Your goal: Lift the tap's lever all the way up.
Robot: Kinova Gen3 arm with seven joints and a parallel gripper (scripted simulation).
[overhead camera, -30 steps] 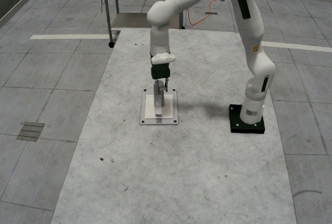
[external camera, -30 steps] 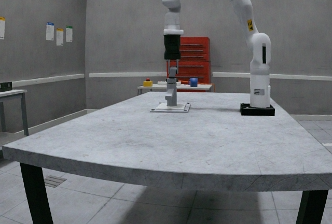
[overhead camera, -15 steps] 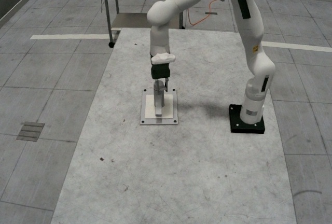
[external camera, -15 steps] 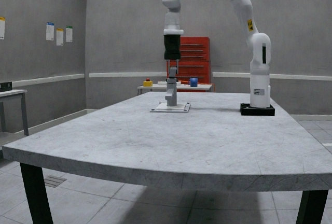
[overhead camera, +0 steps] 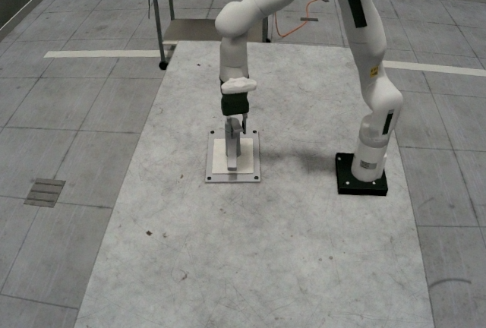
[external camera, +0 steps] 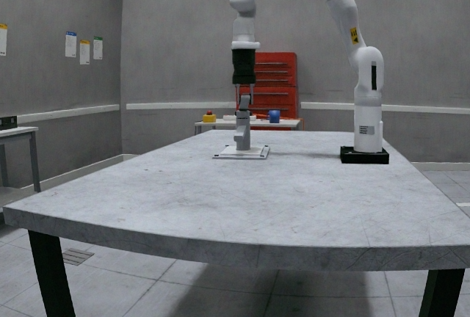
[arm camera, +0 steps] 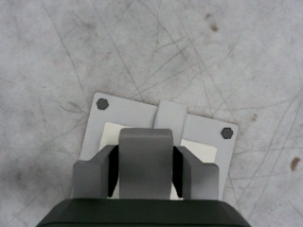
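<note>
The tap lever is 10 mm ahead of my hand, 30 mm to the right of it and 20 mm below it. Round my hand: tap (10 mm ahead, 50 mm to the right, 70 mm below).
</note>
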